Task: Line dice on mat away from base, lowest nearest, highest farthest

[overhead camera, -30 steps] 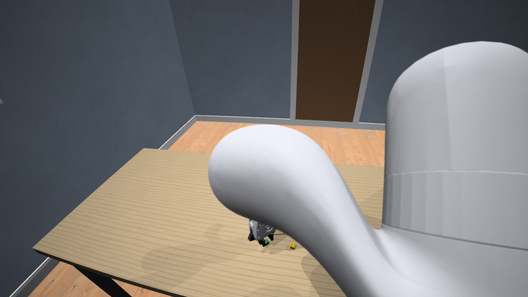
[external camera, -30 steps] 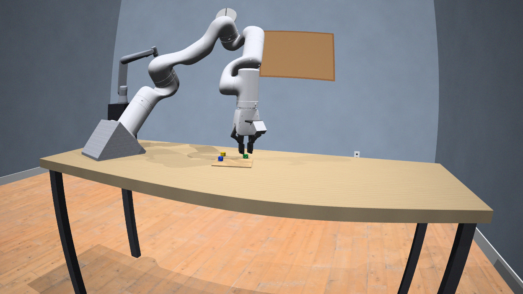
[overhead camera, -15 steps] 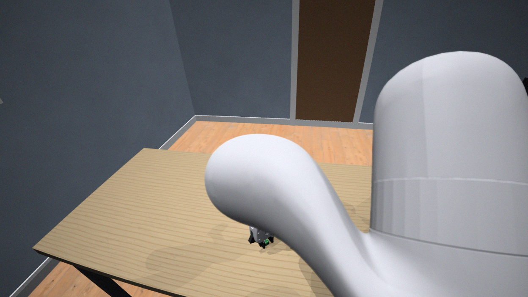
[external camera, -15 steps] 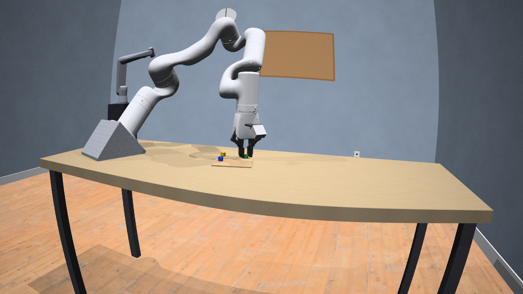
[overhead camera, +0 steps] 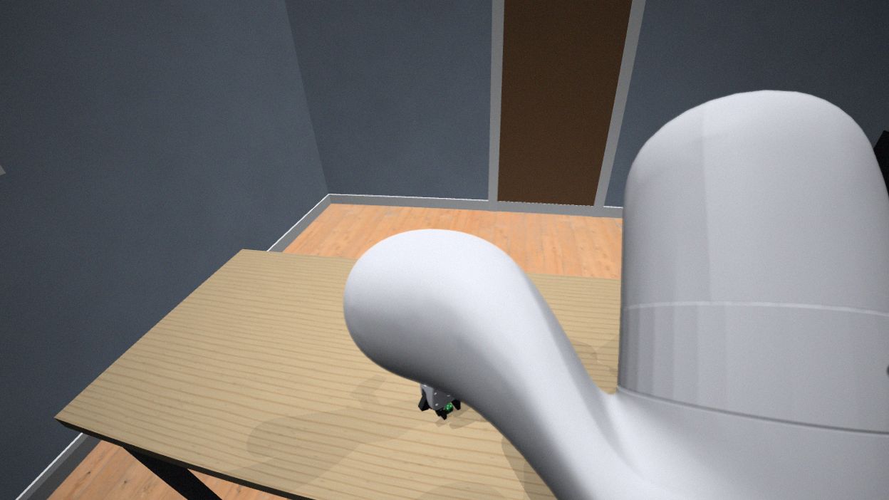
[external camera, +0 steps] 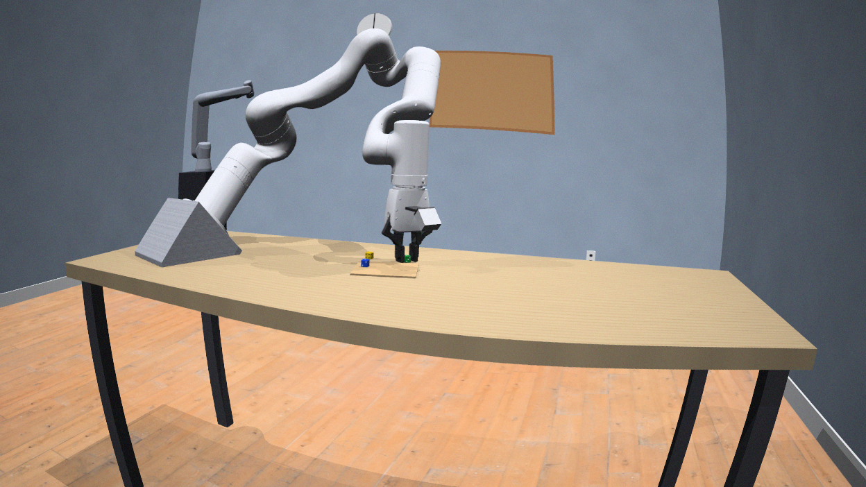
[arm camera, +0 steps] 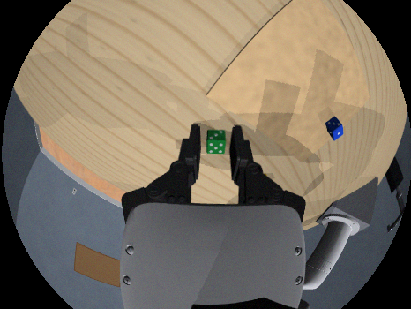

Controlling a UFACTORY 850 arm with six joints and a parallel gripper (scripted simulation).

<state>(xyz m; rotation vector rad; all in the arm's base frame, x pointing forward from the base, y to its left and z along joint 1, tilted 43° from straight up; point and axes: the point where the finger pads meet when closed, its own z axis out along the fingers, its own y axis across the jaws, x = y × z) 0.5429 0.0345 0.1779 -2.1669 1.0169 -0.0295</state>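
My gripper is now 1 cm above the green die. Also, from my hand: yellow die: 10 cm behind, 1 cm below; blue die: 6 cm behind, 11 cm to the right, 1 cm below; tan mat: 1 cm behind, 11 cm to the right, 2 cm below.
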